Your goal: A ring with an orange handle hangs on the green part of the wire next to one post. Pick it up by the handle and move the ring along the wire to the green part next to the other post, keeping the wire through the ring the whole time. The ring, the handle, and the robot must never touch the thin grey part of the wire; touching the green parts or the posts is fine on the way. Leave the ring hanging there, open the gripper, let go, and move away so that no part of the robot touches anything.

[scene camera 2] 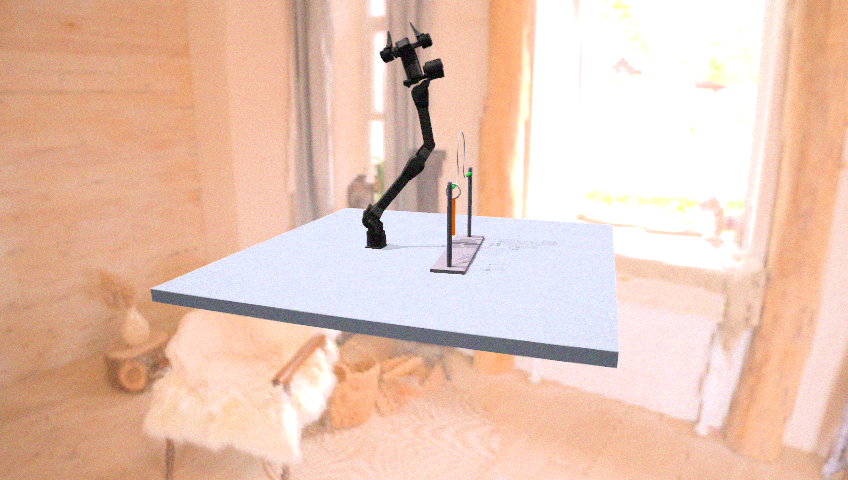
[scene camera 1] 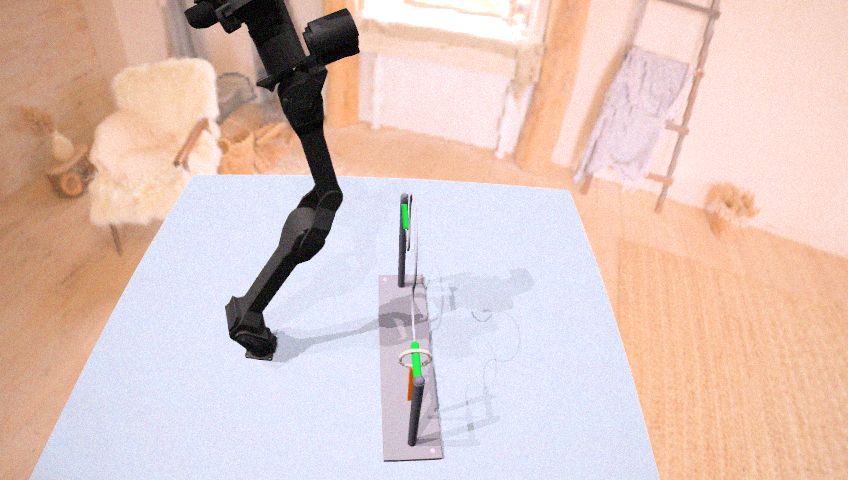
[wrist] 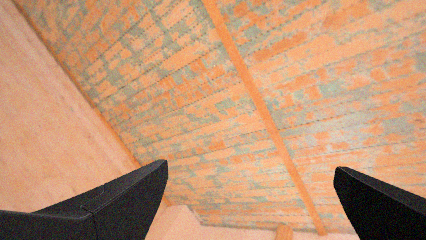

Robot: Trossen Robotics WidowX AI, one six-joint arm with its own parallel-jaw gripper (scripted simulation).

Labels:
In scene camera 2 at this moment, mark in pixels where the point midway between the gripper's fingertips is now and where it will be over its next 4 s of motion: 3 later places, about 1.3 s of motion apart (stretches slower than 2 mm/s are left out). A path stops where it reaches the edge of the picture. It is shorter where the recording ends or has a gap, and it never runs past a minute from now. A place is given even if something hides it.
My gripper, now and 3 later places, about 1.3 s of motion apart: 399,26; 287,80; 413,239; 441,229

